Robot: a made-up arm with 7 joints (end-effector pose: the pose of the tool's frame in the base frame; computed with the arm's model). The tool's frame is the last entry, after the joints.
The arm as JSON. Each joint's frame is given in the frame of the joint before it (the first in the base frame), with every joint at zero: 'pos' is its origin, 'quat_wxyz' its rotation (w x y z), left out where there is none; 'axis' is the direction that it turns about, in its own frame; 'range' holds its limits. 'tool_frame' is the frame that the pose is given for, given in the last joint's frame.
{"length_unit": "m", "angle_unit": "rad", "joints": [
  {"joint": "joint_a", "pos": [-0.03, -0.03, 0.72], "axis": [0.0, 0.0, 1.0], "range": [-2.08, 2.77]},
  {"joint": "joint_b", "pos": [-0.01, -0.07, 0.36], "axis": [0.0, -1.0, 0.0], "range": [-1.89, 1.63]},
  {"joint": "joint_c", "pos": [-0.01, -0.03, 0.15], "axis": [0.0, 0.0, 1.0], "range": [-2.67, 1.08]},
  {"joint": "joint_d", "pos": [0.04, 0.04, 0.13], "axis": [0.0, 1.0, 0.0], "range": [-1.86, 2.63]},
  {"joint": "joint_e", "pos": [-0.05, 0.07, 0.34], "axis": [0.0, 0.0, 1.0], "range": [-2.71, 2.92]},
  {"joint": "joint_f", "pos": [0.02, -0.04, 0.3], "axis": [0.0, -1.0, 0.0], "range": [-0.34, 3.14]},
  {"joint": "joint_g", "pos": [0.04, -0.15, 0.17], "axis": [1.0, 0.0, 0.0], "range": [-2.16, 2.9]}
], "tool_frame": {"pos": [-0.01, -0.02, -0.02]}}
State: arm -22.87 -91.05 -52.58 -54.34 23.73 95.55 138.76
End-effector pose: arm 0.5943 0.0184 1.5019 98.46 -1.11 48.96
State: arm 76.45 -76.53 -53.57 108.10 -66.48 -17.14 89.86
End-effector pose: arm 0.8078 0.0650 0.6914 -78.35 -15.22 -93.67
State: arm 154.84 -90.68 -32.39 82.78 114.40 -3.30 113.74
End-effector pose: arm -0.1384 0.4131 0.2524 -12.12 99.64 -92.38
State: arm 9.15 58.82 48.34 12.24 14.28 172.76 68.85
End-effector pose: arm -0.6256 -0.1881 1.5829 -30.91 65.54 -92.33
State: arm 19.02 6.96 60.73 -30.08 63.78 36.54 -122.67
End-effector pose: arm -0.1433 -0.4631 2.0920 -3.86 -140.86 14.29
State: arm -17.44 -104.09 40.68 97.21 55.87 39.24 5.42
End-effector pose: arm 0.0128 0.3569 0.4518 -108.94 -136.35 -4.84
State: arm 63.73 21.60 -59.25 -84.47 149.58 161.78 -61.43
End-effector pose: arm -0.4673 -0.0071 1.4898 104.51 -115.26 87.76
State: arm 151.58 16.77 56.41 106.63 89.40 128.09 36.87
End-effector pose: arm -0.4469 -0.2112 1.1448 17.65 144.26 99.65
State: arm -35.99 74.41 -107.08 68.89 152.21 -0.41 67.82
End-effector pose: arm -1.0152 -0.4502 1.2765 31.52 -58.82 101.63
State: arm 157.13 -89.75 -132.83 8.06 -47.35 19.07 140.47
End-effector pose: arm -1.0079 0.4807 1.0775 72.80 -58.49 96.68
